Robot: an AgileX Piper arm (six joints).
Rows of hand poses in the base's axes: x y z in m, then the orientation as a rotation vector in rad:
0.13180, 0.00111, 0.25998, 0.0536, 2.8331, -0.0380
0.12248, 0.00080, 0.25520, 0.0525, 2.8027, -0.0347
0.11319, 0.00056, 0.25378, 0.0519, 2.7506, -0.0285
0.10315, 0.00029, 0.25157, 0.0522, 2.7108, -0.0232
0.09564, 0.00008, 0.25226, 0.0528, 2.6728, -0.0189
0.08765, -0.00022, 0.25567, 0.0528, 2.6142, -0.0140
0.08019, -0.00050, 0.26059, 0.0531, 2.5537, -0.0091
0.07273, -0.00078, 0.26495, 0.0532, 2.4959, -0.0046
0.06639, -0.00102, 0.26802, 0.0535, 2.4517, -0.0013
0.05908, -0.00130, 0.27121, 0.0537, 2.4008, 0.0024
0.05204, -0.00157, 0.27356, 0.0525, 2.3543, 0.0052
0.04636, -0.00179, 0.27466, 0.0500, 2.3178, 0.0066
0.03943, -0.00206, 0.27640, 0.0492, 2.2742, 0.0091
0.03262, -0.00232, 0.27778, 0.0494, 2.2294, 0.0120
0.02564, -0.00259, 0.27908, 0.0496, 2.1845, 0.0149
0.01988, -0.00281, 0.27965, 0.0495, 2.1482, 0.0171
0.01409, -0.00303, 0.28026, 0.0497, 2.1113, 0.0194
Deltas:
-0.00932, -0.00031, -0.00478, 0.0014, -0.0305, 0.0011
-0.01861, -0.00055, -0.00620, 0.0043, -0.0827, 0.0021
-0.02865, -0.00082, -0.00841, 0.0072, -0.1226, 0.0024
-0.03616, -0.00103, -0.00772, 0.0094, -0.1607, 0.0024
-0.04415, -0.00133, -0.00431, 0.0116, -0.2193, 0.0029
-0.05161, -0.00161, 0.00061, 0.0139, -0.2799, 0.0031
-0.05907, -0.00189, 0.00497, 0.0161, -0.3378, 0.0034
-0.06541, -0.00213, 0.00804, 0.0177, -0.3820, 0.0034
-0.07272, -0.00241, 0.01123, 0.0196, -0.4329, 0.0035
-0.07976, -0.00268, 0.01358, 0.0207, -0.4795, 0.0047
-0.08544, -0.00290, 0.01468, 0.0208, -0.5160, 0.0067
-0.09237, -0.00317, 0.01642, 0.0218, -0.5596, 0.0075
-0.09918, -0.00343, 0.01780, 0.0233, -0.6045, 0.0075
-0.10616, -0.00370, 0.01910, 0.0249, -0.6494, 0.0075
-0.11192, -0.00392, 0.01967, 0.0260, -0.6857, 0.0078
-0.11771, -0.00414, 0.02028, 0.0273, -0.7226, 0.0077

